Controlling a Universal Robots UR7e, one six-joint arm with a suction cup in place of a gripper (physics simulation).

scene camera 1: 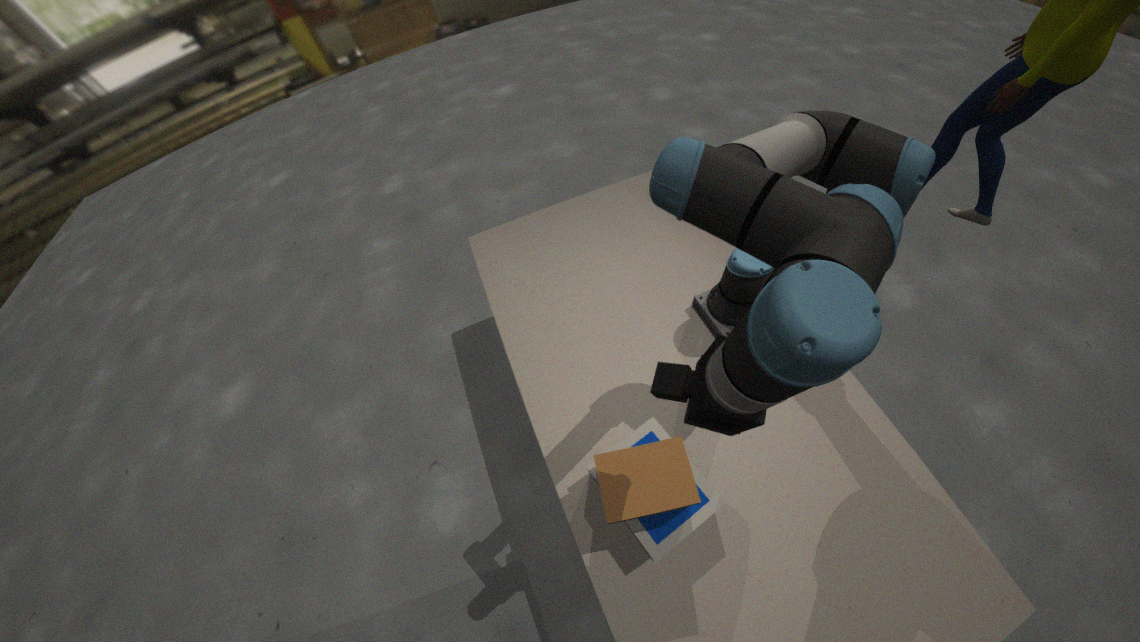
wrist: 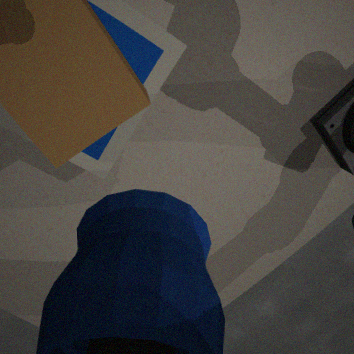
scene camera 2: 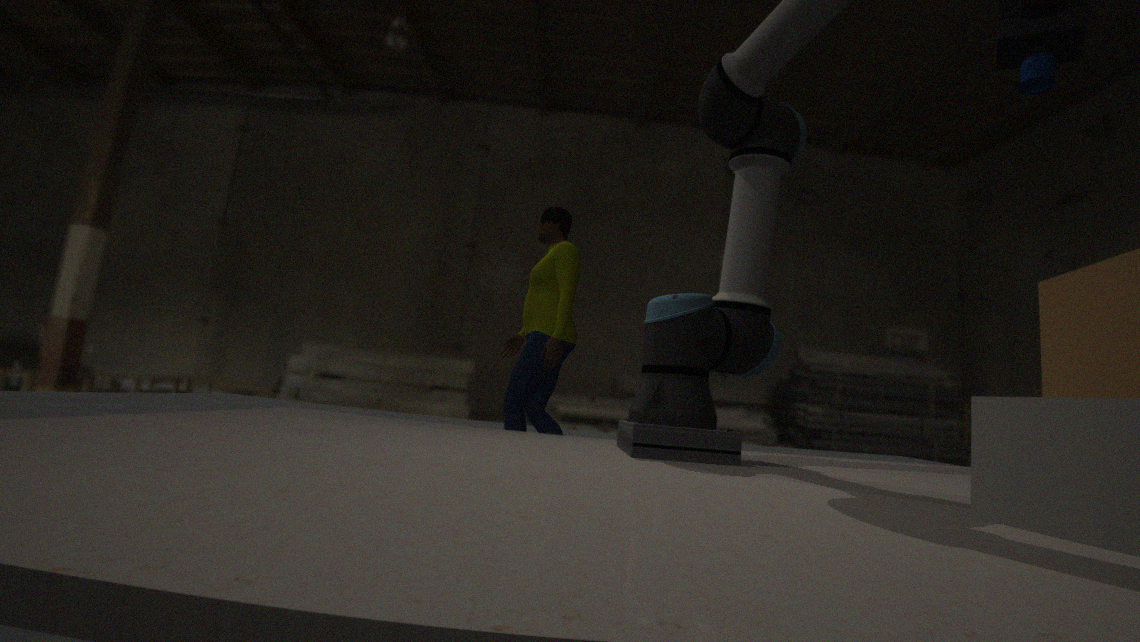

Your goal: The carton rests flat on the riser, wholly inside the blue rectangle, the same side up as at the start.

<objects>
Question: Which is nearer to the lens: the brown carton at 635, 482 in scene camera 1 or the riser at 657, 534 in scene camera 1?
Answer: The brown carton.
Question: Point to a brown carton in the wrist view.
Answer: At 73, 85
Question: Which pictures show the brown carton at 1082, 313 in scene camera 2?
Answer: Scene camera 1, the wrist view and scene camera 2: all of them.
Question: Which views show my suction cup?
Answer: The wrist view and scene camera 2 only.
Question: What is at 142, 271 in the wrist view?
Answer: My suction cup.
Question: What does the brown carton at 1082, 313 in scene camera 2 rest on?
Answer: A riser.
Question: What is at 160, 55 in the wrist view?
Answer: A riser.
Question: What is my suction cup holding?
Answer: Nothing.
</objects>
